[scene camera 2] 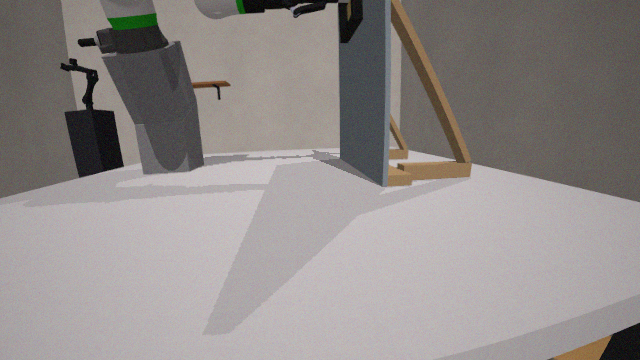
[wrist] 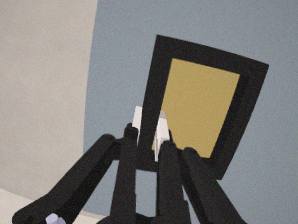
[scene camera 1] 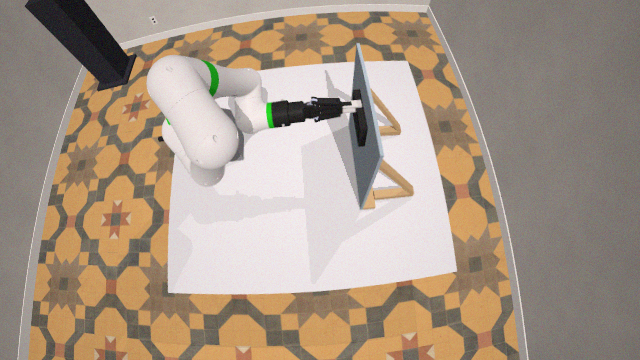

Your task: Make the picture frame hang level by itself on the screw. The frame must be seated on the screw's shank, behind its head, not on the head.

Labels:
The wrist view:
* gripper: 148,118
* picture frame: 207,108
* wall board: 122,46
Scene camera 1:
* gripper: 361,105

